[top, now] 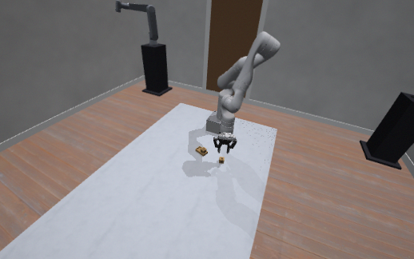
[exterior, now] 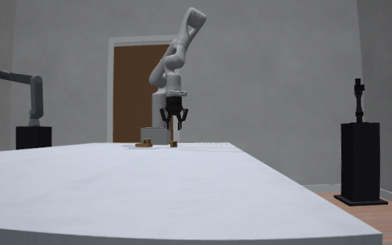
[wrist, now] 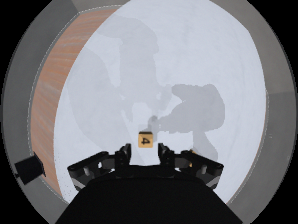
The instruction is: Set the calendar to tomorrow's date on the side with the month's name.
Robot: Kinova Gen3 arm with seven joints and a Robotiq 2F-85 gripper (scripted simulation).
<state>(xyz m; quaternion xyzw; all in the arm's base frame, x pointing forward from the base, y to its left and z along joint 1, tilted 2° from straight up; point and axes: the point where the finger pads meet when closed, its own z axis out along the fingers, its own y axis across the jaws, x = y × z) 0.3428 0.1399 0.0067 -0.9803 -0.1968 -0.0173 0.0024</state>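
The wooden digit cube is 80 mm below my hand. Round my hand: wooden calendar tray 20 mm behind, 150 mm to the right, 90 mm below.
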